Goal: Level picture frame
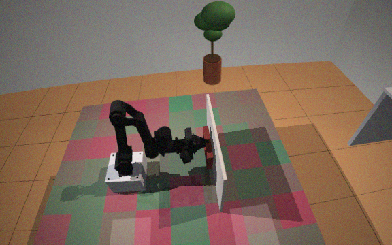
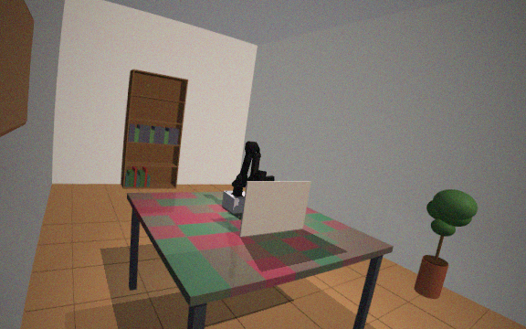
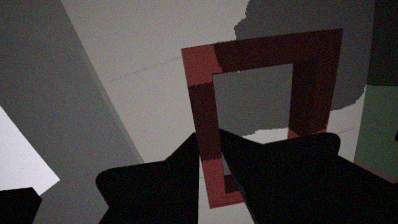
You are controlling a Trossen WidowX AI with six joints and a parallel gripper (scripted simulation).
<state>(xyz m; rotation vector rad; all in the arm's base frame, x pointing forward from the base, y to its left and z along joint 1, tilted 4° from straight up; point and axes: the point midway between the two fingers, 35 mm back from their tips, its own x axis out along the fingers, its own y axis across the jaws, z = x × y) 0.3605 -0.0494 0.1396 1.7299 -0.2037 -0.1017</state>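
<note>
Right now the picture frame is 1 cm ahead of my gripper tip, 1 cm to the left of it and 5 cm below it. Round my gripper tip: wall panel: 2 cm ahead, 1 cm to the right, 7 cm below.
</note>
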